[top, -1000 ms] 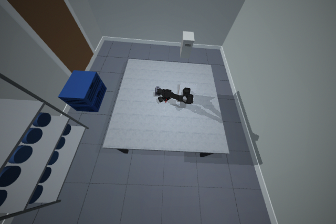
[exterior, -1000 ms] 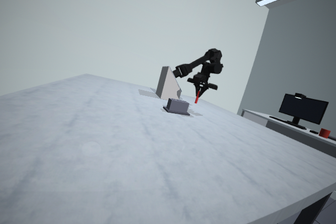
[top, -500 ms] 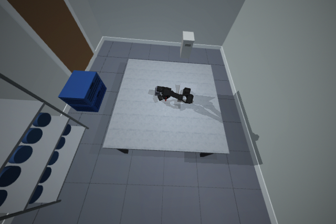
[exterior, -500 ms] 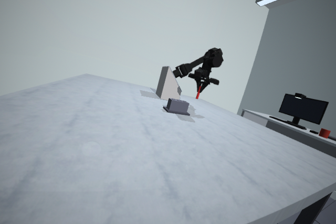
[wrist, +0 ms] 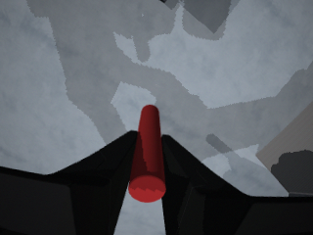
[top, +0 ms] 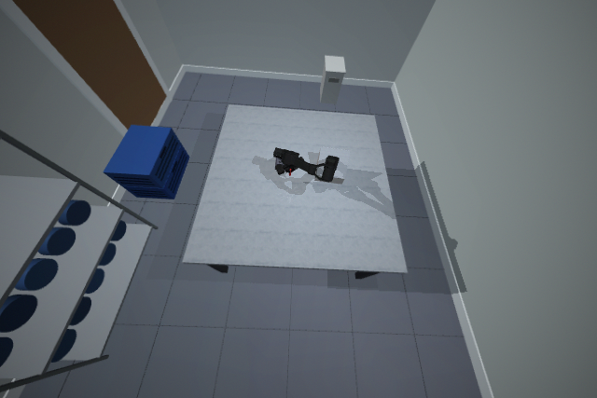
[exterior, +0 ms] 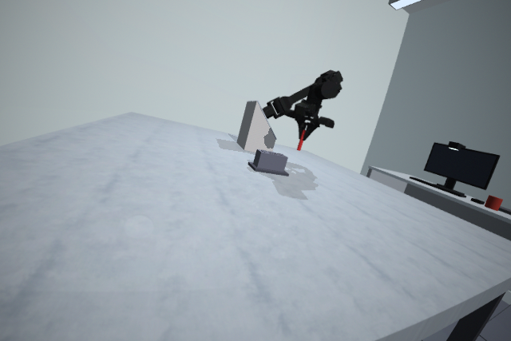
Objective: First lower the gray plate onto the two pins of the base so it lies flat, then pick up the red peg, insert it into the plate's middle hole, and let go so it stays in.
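Now: the gray plate 14 cm to the right of my gripper tip, 10 cm ahead of it and 7 cm below it. Round my gripper tip: red peg right at my gripper tip.
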